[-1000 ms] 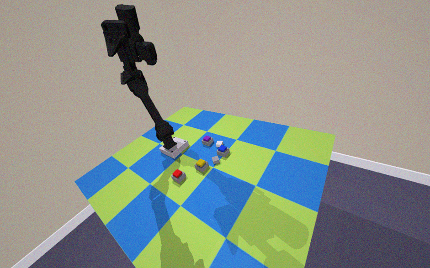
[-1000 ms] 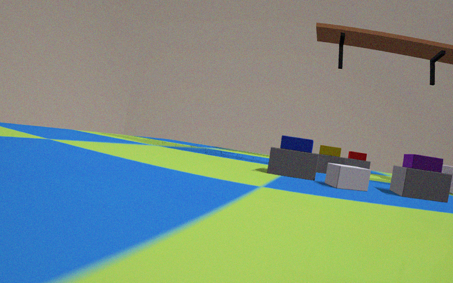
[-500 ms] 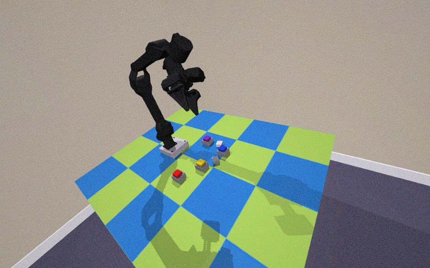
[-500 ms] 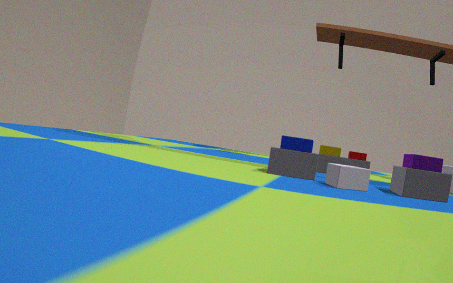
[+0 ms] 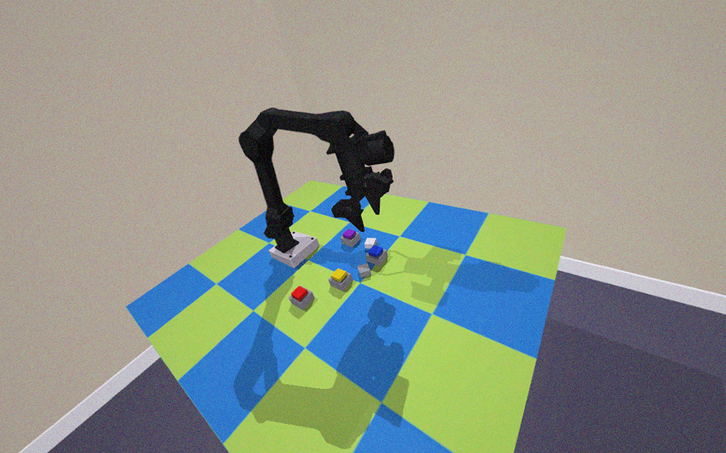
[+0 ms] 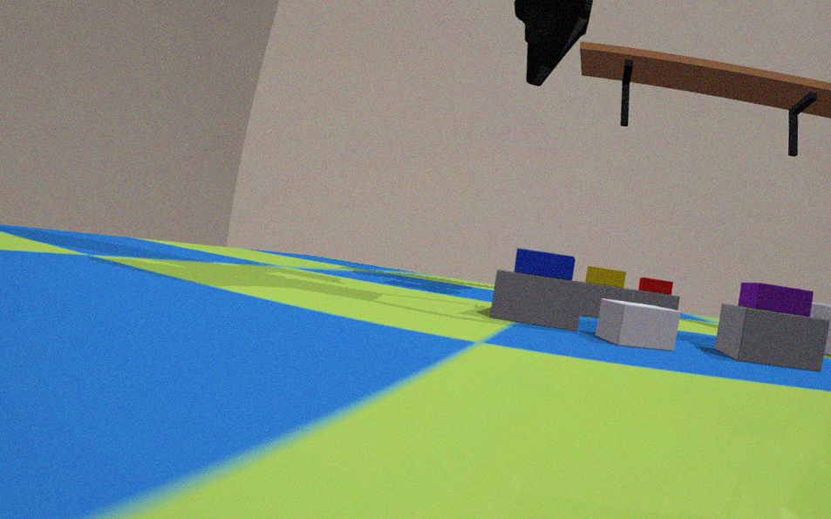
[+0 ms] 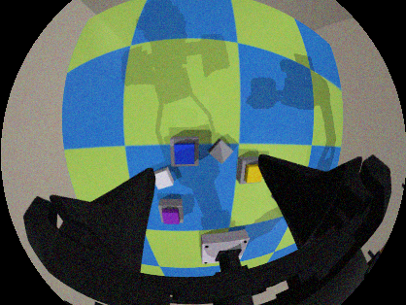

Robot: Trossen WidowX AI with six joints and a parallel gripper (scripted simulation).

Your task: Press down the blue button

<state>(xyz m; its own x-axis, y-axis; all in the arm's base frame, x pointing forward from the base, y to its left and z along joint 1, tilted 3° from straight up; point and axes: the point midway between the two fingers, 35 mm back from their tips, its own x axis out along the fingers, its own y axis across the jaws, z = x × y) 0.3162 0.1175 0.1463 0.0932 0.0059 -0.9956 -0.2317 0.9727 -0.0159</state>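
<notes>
My gripper tip is 130 mm above the blue button, 30 mm past it and 20 mm to the right of it. The rest, counted from my gripper tip: yellow button: 130 mm below, 110 mm to the right, 50 mm behind; purple button: 160 mm behind, 130 mm below, 40 mm to the left; red button: 220 mm to the right, 130 mm below, 100 mm behind.
</notes>
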